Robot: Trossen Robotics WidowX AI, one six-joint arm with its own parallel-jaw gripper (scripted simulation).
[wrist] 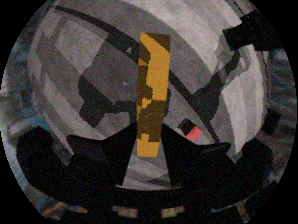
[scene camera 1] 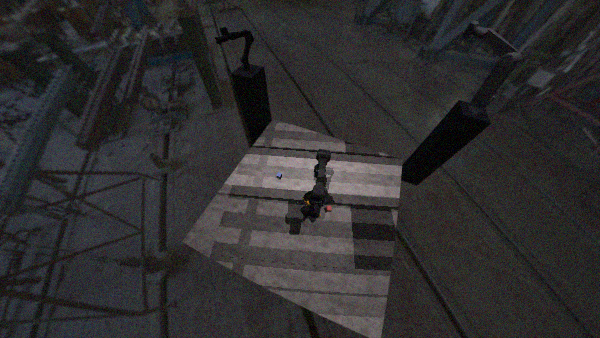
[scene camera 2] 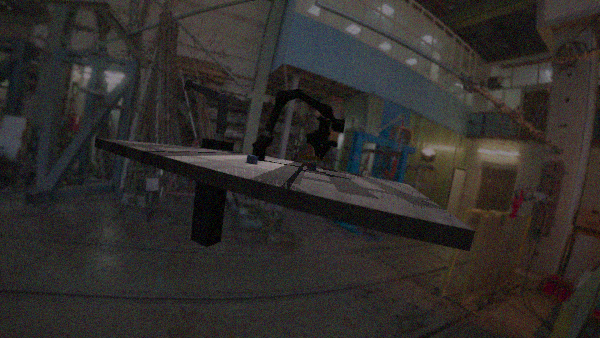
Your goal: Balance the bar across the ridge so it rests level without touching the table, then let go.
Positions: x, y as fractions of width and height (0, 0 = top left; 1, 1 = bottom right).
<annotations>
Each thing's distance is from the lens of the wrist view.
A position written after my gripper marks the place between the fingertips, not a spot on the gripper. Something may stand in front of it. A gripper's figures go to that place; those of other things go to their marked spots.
my gripper (wrist: 0.50, 0.56): 10 cm
bar (wrist: 0.52, 0.29): 8 cm
</annotations>
